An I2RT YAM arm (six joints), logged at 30 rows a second.
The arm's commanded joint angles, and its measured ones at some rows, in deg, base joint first. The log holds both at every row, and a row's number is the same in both.
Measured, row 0:
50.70, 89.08, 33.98, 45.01, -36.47, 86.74
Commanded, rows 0 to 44:
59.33, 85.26, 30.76, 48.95, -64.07, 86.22
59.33, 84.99, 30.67, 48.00, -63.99, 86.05
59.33, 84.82, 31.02, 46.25, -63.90, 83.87
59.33, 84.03, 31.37, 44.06, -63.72, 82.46
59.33, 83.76, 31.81, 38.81, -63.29, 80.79
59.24, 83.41, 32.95, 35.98, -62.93, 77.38
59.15, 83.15, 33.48, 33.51, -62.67, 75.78
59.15, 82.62, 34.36, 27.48, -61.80, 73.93
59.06, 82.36, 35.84, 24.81, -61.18, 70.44
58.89, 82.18, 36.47, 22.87, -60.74, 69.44
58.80, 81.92, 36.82, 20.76, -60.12, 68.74
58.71, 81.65, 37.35, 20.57, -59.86, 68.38
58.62, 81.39, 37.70, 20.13, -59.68, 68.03
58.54, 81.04, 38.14, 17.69, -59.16, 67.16
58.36, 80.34, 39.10, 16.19, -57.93, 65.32
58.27, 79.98, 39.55, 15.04, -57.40, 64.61
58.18, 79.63, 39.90, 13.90, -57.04, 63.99
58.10, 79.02, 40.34, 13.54, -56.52, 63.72
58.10, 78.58, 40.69, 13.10, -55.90, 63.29
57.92, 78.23, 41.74, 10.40, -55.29, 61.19
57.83, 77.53, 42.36, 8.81, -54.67, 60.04
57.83, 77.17, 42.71, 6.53, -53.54, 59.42
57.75, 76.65, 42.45, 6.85, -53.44, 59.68
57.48, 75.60, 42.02, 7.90, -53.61, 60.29
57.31, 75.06, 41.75, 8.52, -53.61, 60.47
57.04, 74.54, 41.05, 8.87, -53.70, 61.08
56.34, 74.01, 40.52, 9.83, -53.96, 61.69
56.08, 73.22, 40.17, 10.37, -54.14, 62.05
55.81, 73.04, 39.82, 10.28, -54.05, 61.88
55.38, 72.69, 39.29, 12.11, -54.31, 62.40
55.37, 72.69, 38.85, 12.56, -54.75, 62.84
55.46, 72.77, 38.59, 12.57, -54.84, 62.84
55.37, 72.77, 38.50, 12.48, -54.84, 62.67
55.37, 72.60, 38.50, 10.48, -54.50, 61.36
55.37, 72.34, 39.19, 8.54, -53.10, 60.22
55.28, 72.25, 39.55, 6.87, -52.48, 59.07
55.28, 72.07, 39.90, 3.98, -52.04, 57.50
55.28, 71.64, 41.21, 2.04, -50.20, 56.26
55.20, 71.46, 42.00, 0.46, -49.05, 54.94
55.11, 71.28, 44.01, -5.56, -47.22, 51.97
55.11, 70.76, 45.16, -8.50, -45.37, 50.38
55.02, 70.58, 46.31, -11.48, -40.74, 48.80
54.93, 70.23, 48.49, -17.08, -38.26, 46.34
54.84, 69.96, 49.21, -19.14, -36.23, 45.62
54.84, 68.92, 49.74, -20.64, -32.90, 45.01
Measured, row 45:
55.29, 72.51, 45.25, -10.28, -41.89, 51.31
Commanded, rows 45 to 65:
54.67, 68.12, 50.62, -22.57, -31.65, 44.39
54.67, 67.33, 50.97, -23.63, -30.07, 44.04
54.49, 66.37, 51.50, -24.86, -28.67, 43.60
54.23, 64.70, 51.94, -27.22, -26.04, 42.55
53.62, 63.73, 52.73, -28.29, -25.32, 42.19
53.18, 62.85, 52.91, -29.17, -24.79, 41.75
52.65, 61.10, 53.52, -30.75, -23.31, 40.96
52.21, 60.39, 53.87, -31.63, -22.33, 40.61
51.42, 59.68, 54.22, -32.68, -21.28, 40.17
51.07, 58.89, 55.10, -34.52, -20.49, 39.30
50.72, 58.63, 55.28, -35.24, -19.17, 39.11
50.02, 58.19, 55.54, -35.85, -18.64, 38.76
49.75, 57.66, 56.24, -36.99, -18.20, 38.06
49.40, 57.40, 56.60, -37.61, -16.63, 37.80
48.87, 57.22, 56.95, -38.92, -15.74, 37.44
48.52, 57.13, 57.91, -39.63, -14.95, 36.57
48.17, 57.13, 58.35, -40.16, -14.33, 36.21
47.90, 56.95, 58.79, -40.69, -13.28, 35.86
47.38, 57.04, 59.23, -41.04, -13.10, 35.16
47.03, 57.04, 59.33, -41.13, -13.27, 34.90
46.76, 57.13, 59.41, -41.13, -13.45, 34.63
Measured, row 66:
47.75, 58.24, 56.40, -38.85, -16.19, 37.34
